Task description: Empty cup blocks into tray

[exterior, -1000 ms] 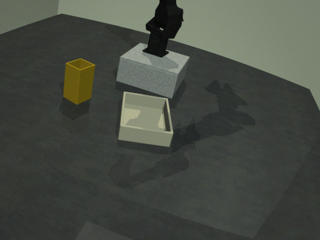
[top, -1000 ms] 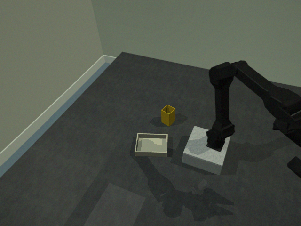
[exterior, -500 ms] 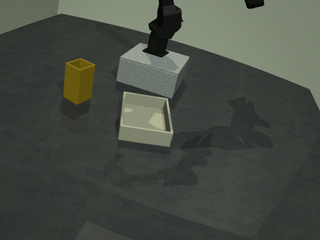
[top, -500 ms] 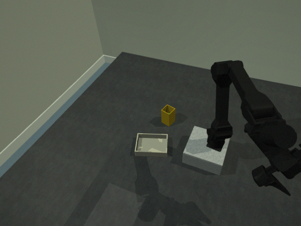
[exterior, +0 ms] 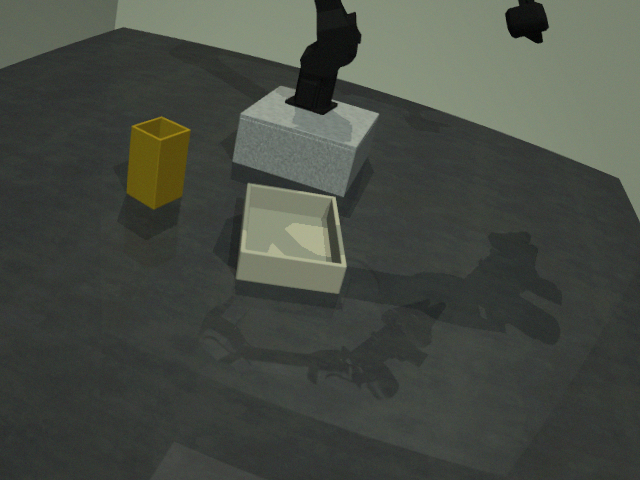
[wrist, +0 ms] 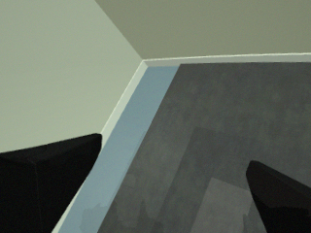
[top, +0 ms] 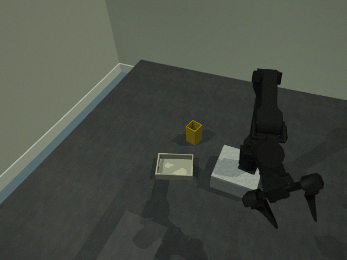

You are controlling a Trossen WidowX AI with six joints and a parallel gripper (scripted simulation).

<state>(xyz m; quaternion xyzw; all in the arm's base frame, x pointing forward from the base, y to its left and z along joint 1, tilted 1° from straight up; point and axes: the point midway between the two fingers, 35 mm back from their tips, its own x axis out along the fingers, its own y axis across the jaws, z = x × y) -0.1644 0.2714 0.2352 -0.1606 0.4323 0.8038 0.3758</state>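
My gripper tip is 470 mm short of the tall yellow square cup, 370 mm to the left of it and 270 mm above it.
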